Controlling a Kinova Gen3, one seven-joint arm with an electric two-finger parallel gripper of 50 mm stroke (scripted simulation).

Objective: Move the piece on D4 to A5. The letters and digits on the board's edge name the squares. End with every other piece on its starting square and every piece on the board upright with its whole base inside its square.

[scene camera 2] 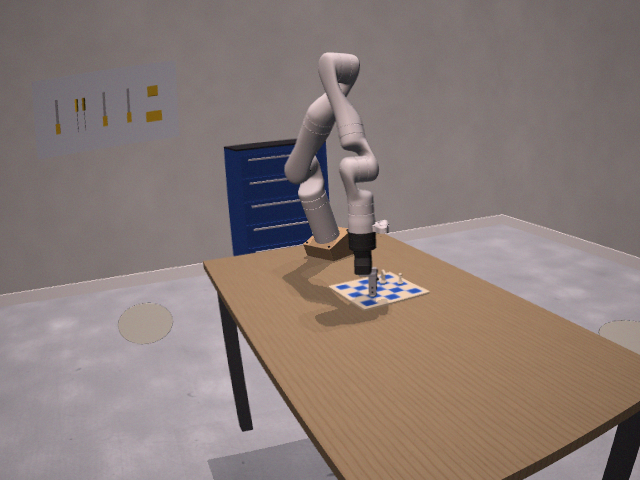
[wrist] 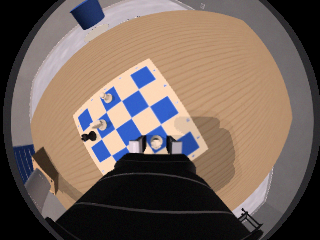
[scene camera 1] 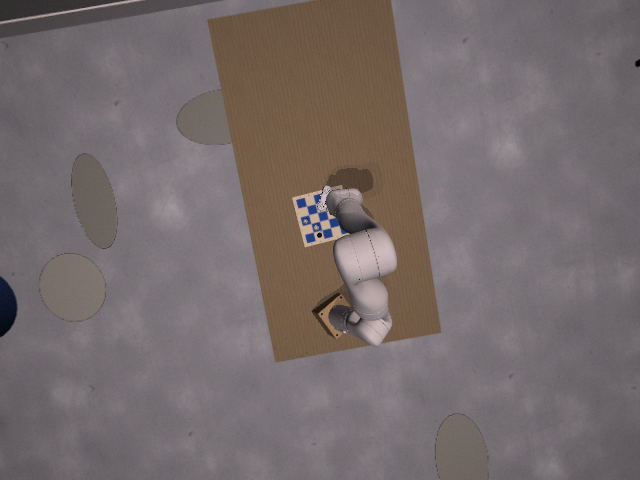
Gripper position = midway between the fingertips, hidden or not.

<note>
In view: my gripper (scene camera 2: 372,292) and a blue-and-cream chessboard (scene camera 2: 356,292).
The blue-and-cream chessboard also shows in the wrist view (wrist: 143,103) and in scene camera 1 (scene camera 1: 305,205). My gripper shows as well in the wrist view (wrist: 156,141).
</note>
